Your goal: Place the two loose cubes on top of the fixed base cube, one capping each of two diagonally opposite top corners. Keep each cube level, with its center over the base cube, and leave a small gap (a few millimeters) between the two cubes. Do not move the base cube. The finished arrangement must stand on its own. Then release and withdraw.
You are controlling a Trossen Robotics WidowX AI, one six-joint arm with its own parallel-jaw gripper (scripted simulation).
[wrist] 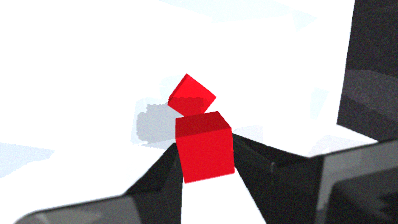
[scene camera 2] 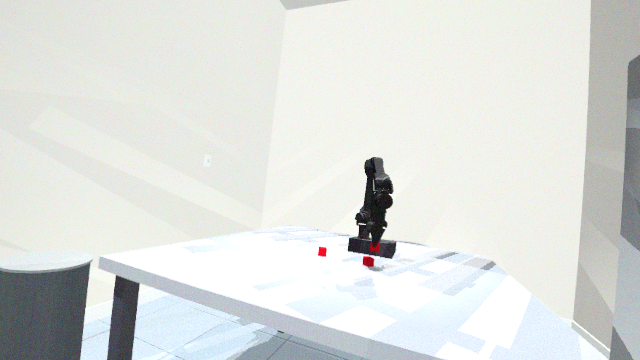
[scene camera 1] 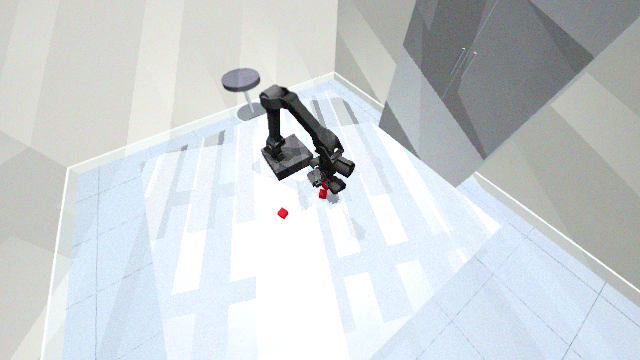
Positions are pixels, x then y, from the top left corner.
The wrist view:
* my gripper: 203, 143
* red cube: 204, 141, held by my gripper
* red cube: 189, 98
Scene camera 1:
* my gripper: 326, 184
